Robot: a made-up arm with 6 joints. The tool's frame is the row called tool. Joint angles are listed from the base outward. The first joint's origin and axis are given. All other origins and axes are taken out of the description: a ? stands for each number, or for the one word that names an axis. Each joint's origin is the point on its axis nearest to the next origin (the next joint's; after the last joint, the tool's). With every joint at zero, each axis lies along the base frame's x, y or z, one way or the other. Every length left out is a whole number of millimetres.
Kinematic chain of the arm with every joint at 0, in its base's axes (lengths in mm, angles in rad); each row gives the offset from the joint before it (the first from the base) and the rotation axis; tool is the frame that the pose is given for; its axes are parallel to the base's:
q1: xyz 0 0 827 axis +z
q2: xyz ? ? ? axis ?
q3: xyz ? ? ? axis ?
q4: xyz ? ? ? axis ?
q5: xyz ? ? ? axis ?
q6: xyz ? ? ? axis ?
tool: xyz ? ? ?
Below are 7 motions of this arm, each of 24 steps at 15 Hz.
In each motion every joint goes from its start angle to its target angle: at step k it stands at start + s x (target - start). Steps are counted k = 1, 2, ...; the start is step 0. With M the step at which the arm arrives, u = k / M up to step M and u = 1 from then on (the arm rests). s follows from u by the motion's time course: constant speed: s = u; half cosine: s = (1 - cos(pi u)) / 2; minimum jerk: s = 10 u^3 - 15 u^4 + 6 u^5.
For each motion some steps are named. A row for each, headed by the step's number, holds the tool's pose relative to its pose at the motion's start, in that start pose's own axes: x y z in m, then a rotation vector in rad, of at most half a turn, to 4 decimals.
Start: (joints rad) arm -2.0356 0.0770 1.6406 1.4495 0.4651 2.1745
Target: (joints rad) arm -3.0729 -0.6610 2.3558 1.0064 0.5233 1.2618
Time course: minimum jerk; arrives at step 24
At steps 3, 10, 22, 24:
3: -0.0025 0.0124 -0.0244 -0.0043 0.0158 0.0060
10: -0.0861 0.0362 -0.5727 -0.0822 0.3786 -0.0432
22: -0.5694 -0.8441 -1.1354 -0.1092 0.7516 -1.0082
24: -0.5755 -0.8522 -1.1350 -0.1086 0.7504 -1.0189

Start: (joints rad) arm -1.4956 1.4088 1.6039 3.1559 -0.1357 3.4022
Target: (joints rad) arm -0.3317 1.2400 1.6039 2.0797 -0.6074 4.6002
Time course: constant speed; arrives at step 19
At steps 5, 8, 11, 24:
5: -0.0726 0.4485 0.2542 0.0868 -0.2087 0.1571
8: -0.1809 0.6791 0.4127 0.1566 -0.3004 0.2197
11: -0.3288 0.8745 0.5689 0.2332 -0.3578 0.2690
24: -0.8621 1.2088 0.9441 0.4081 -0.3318 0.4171

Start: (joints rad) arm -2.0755 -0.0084 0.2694 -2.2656 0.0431 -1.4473
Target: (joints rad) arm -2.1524 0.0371 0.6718 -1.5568 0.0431 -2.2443
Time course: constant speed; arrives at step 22
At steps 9, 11, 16, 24:
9: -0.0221 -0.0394 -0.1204 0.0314 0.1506 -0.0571
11: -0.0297 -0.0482 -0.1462 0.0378 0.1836 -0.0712
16: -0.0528 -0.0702 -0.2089 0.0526 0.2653 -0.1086
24: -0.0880 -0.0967 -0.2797 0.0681 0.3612 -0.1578

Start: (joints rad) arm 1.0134 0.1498 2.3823 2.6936 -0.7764 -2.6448
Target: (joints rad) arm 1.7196 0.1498 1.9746 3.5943 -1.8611 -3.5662
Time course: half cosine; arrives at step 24
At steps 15, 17, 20, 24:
15: -0.1274 -0.0573 -0.0437 0.2895 -0.5062 -0.0285
17: -0.1573 -0.0466 -0.0484 0.3650 -0.5786 0.0238
20: -0.1928 -0.0297 -0.0523 0.4626 -0.6561 0.0959
24: -0.2118 -0.0194 -0.0536 0.5183 -0.6947 0.1380

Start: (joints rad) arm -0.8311 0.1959 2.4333 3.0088 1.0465 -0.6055
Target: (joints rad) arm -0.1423 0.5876 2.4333 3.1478 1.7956 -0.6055
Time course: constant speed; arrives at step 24
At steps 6, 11, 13, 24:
6: 0.0591 0.0921 0.1237 0.1448 -0.2526 0.1138
11: 0.0890 0.1322 0.2488 0.2496 -0.4828 0.1822
13: 0.0955 0.1384 0.3018 0.2864 -0.5792 0.2028
24: 0.0713 0.0753 0.5858 0.4222 -1.1414 0.2478

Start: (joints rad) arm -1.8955 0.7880 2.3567 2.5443 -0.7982 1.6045
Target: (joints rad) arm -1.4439 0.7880 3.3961 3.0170 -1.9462 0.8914
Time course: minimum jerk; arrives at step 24
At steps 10, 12, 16, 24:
10: -0.0247 0.3363 -0.1656 0.3627 0.1559 0.7160
12: -0.0869 0.4792 -0.2038 0.4883 0.2535 1.0422
16: -0.2701 0.6905 -0.2403 0.6100 0.5073 1.6637
24: -0.4300 0.7784 -0.2575 0.5573 0.7591 2.0941

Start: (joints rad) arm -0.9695 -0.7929 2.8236 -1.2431 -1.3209 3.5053
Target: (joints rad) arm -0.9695 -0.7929 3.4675 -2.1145 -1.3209 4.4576
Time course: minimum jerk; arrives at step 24
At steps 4, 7, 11, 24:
4: -0.0056 -0.0209 -0.0069 -0.0472 0.0197 -0.0302
7: -0.0263 -0.0905 -0.0254 -0.2037 0.0873 -0.1271
11: -0.0880 -0.2533 -0.0419 -0.5678 0.2618 -0.3391
24: -0.2666 -0.5681 0.0494 -1.3007 0.7302 -0.7580

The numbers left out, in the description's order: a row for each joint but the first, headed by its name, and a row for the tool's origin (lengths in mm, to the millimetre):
q2: xyz 215 0 0, axis +y
q3: xyz 0 0 734, axis -y
q4: xyz 625 0 162, axis -x
q5: xyz 0 0 0, axis -y
q6: xyz 240 0 0, axis -x
tool: xyz 0 0 0

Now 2 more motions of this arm.
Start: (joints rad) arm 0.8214 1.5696 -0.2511 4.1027 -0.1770 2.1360
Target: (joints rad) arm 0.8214 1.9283 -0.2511 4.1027 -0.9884 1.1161
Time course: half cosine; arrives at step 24
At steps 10, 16, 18, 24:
10: 0.0961 0.0389 -0.0677 0.4111 0.0138 0.2483
16: 0.1691 0.0735 -0.1453 0.8518 0.1150 0.4953
18: 0.1848 0.0814 -0.1674 0.9736 0.1574 0.5599
24: 0.2039 0.0911 -0.1991 1.1458 0.2279 0.6487

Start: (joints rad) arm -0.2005 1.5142 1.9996 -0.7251 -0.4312 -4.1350
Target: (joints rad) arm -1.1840 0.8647 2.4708 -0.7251 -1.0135 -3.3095
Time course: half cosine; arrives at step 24
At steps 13, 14, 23, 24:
13: -0.6384 -0.6493 -0.3833 -0.8543 0.3878 -0.1839
14: -0.7216 -0.7028 -0.3807 -0.9637 0.4387 -0.1783
23: -1.1334 -0.9052 -0.2155 -1.6114 0.7307 -0.0195
24: -1.1372 -0.9064 -0.2124 -1.6190 0.7340 -0.0163

